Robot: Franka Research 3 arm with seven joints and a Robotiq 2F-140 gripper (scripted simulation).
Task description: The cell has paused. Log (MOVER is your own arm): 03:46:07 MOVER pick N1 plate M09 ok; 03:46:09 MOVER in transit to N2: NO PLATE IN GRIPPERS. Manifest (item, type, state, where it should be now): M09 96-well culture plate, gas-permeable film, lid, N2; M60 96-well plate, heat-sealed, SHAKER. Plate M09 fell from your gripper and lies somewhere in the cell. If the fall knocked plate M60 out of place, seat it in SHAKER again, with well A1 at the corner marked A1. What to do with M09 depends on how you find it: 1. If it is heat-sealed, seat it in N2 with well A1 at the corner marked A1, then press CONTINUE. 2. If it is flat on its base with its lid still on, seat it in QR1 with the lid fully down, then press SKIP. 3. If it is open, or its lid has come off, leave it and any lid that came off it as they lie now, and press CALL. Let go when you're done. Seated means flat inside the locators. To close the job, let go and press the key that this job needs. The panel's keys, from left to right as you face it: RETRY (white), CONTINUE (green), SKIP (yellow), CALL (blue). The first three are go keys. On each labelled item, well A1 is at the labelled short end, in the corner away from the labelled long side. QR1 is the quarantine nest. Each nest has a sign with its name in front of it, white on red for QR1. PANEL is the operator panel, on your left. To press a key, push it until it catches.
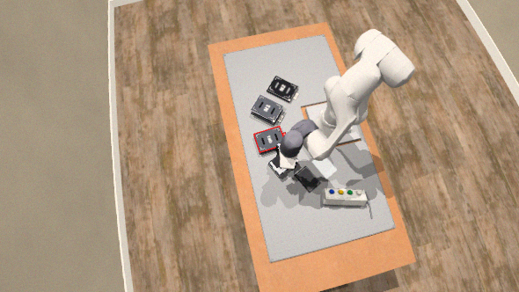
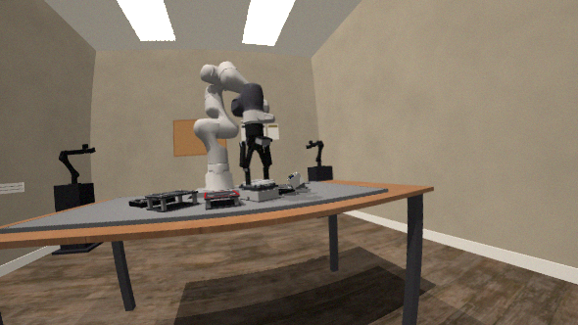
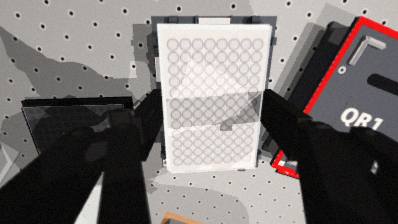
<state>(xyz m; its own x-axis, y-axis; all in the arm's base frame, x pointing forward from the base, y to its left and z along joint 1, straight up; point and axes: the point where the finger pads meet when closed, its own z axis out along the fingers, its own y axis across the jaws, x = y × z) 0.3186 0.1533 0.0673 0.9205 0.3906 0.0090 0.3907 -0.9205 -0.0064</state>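
Now: hand 20 mm above the white 96-well plate. Round my hand: pale lid 230 mm behind, 90 mm below, 70 mm to the left; dark plate 120 mm to the left, 110 mm behind, 80 mm below; QR1 nest 150 mm to the right, 50 mm below, 40 mm ahead.
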